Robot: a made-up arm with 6 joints. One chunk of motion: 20 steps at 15 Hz.
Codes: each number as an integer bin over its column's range. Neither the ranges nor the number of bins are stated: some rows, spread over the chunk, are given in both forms.
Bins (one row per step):
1: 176 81 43 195 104 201
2: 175 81 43 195 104 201
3: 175 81 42 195 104 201
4: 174 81 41 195 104 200
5: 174 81 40 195 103 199
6: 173 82 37 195 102 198
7: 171 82 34 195 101 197
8: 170 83 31 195 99 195
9: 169 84 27 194 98 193
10: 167 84 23 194 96 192
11: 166 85 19 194 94 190
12: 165 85 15 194 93 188
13: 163 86 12 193 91 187
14: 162 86 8 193 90 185
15: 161 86 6 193 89 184
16: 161 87 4 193 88 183
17: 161 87 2 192 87 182
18: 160 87 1 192 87 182
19: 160 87 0 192 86 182
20: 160 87 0 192 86 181
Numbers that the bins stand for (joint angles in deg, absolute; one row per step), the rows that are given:
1: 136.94 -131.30 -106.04 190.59 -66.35 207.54
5: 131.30 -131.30 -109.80 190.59 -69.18 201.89
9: 117.18 -122.83 -126.12 187.77 -83.30 184.95
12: 105.89 -120.00 -141.18 187.77 -97.41 170.83
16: 94.59 -114.36 -154.98 184.95 -111.53 156.71
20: 91.77 -114.36 -160.00 182.12 -117.18 151.06
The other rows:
2: 134.12 -131.30 -106.04 190.59 -66.35 207.54
3: 134.12 -131.30 -107.29 190.59 -66.35 207.54
4: 131.30 -131.30 -108.55 190.59 -66.35 204.71
6: 128.47 -128.47 -113.57 190.59 -72.00 199.06
7: 122.83 -128.47 -117.33 190.59 -74.83 196.24
8: 120.00 -125.65 -121.10 190.59 -80.47 190.59
10: 111.53 -122.83 -131.14 187.77 -88.94 182.12
11: 108.71 -120.00 -136.16 187.77 -94.59 176.48
13: 100.24 -117.18 -144.94 184.95 -103.06 168.00
14: 97.41 -117.18 -149.96 184.95 -105.89 162.36
15: 94.59 -117.18 -152.47 184.95 -108.71 159.53
17: 94.59 -114.36 -157.49 182.12 -114.36 153.89
18: 91.77 -114.36 -158.75 182.12 -114.36 153.89
19: 91.77 -114.36 -160.00 182.12 -117.18 153.89

